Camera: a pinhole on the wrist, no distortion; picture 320 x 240 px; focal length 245.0 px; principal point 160.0 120.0 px. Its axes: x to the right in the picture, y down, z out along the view. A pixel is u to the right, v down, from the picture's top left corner.
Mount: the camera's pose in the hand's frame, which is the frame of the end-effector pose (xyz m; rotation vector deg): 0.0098 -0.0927 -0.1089 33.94 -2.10 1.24
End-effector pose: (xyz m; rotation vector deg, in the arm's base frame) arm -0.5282 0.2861 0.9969 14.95 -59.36 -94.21
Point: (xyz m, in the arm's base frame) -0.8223 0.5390 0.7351
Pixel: 32 63
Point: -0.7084 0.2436 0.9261
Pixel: 261 148
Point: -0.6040 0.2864 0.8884
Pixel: 121 172
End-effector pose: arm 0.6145 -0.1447 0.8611 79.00 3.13 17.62
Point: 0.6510 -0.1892 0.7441
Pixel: 165 208
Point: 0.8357 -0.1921 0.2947
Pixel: outside the picture
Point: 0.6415 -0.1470 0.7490
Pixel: 169 215
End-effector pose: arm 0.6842 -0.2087 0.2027 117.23 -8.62 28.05
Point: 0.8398 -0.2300 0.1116
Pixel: outside the picture
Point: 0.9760 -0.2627 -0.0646
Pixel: 258 144
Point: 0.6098 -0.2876 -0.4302
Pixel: 19 100
